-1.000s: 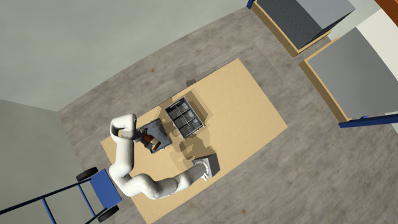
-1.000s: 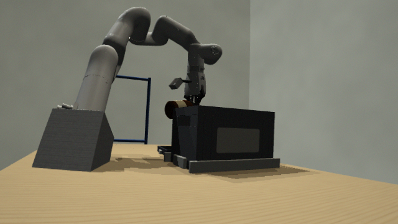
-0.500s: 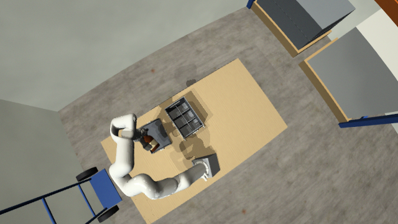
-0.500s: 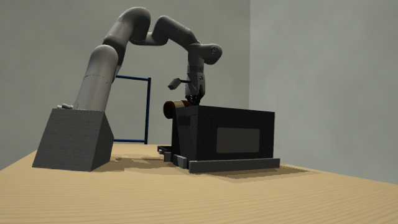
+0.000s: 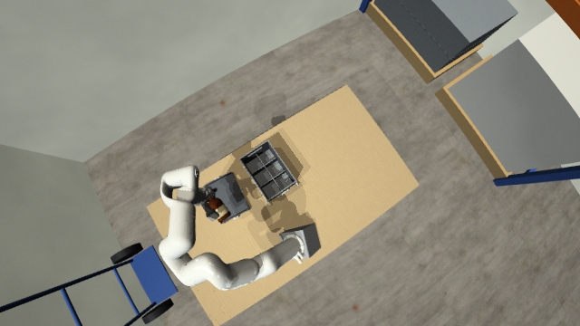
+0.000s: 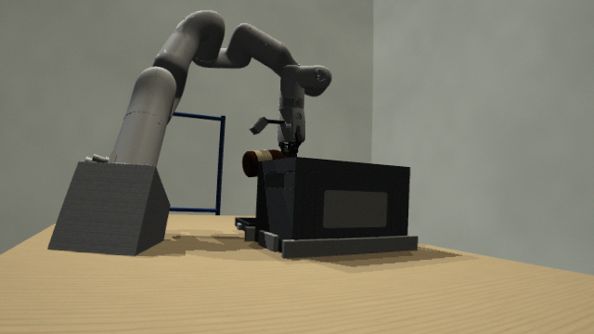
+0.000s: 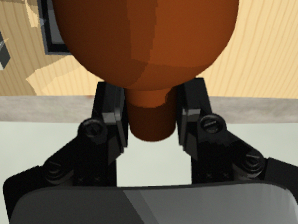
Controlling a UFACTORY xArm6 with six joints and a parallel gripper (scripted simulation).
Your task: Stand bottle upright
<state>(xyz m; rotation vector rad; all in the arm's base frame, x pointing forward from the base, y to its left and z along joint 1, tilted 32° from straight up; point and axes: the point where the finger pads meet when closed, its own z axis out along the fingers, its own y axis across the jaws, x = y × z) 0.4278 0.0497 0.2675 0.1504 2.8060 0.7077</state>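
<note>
Now: hand 6 cm past the brown bottle and 1 cm above it. From my hand the other things lie so: dark tray 19 cm below, 3 cm to the right, 2 cm behind; then dark crate 32 cm to the right, 12 cm below, 7 cm behind.
</note>
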